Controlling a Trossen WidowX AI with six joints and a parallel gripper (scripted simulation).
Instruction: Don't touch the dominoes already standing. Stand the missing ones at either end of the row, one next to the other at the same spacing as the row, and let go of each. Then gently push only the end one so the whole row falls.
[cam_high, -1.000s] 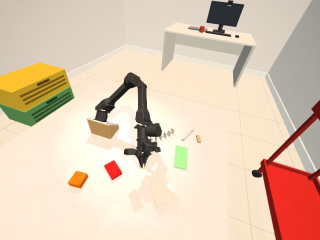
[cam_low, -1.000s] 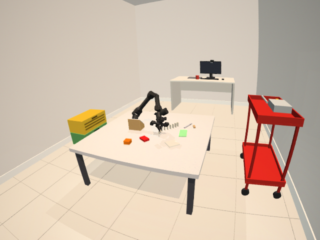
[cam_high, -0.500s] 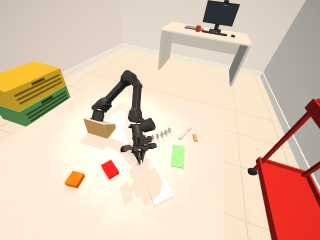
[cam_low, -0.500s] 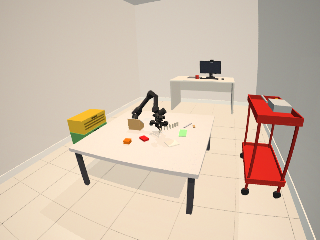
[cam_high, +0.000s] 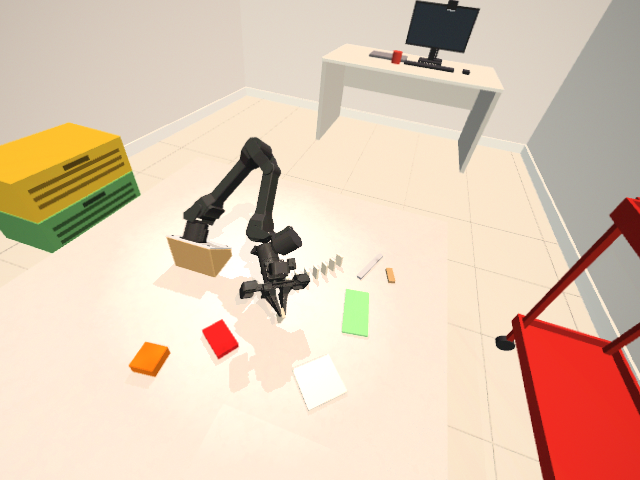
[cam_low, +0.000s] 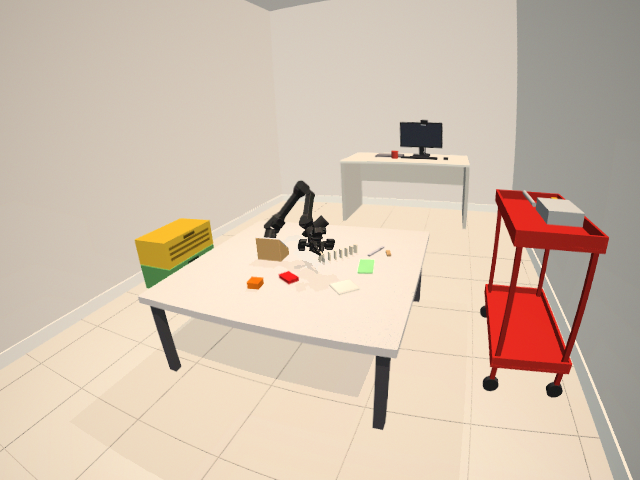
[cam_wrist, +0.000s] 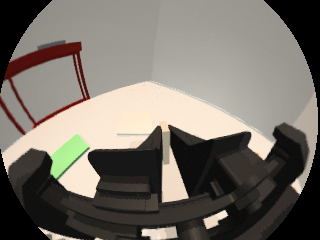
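Right now my gripper tip is 130 mm short of the white card, 120 mm above it and 80 mm to the left of it. Also, from my gripper tip: green card: 200 mm ahead, 160 mm to the left, 120 mm below; orange block: 300 mm behind, 140 mm to the right, 110 mm below; red block: 170 mm behind, 110 mm below, 40 mm to the right.
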